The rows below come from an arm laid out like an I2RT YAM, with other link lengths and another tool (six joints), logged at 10 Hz.
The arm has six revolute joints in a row. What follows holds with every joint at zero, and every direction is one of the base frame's.
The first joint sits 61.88 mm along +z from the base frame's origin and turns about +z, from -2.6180 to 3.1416 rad.
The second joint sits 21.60 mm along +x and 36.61 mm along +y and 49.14 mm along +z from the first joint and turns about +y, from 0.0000 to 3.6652 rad.
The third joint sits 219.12 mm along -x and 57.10 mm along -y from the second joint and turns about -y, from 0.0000 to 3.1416 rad.
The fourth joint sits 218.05 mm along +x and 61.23 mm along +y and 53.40 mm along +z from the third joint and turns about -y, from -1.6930 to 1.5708 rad.
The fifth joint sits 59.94 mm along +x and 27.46 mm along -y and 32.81 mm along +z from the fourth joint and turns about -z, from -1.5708 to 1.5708 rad.
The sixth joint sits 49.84 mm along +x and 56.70 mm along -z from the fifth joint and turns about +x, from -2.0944 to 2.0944 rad.
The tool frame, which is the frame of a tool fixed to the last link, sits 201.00 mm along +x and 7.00 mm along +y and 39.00 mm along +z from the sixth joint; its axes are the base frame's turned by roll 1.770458, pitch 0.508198 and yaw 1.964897 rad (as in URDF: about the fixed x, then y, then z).
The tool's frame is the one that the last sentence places.
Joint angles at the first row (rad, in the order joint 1, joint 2, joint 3, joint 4, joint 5, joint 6):
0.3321 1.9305 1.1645 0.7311 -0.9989 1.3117
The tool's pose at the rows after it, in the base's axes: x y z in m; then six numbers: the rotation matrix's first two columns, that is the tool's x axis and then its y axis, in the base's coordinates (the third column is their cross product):
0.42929 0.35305 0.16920 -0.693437 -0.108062 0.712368 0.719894 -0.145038 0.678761
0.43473 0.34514 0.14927 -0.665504 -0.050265 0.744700 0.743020 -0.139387 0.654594
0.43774 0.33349 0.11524 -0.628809 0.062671 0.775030 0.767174 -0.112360 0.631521
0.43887 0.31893 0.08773 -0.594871 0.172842 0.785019 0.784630 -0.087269 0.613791
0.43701 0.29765 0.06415 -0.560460 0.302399 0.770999 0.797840 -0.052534 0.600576
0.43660 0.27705 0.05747 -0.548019 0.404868 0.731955 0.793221 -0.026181 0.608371
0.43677 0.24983 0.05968 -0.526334 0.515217 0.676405 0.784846 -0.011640 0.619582
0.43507 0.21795 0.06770 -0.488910 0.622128 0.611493 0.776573 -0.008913 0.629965
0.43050 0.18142 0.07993 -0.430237 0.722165 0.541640 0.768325 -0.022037 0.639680
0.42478 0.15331 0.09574 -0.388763 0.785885 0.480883 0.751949 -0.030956 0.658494
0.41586 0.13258 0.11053 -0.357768 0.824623 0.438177 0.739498 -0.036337 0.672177
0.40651 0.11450 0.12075 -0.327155 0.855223 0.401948 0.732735 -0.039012 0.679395
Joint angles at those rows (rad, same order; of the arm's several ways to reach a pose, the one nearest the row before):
0.3130 1.9297 1.1644 0.6357 -0.9894 1.2568
0.3046 1.9282 1.1645 0.5408 -0.9577 1.2095
0.3046 1.9179 1.1645 0.3683 -0.8822 1.1023
0.3046 1.9019 1.1645 0.2241 -0.7998 1.0176
0.3046 1.8648 1.1644 0.0620 -0.6937 0.9287
0.3046 1.8141 1.1644 -0.0528 -0.5964 0.8662
0.3042 1.7401 1.1645 -0.1696 -0.4782 0.8238
0.3042 1.6546 1.1644 -0.2832 -0.3504 0.8024
0.3042 1.5627 1.1644 -0.3939 -0.2150 0.8028
0.3046 1.4830 1.1645 -0.4728 -0.1142 0.8024
0.3046 1.4109 1.1645 -0.5430 -0.0463 0.8024
0.3042 1.3536 1.1644 -0.6048 0.0105 0.8024

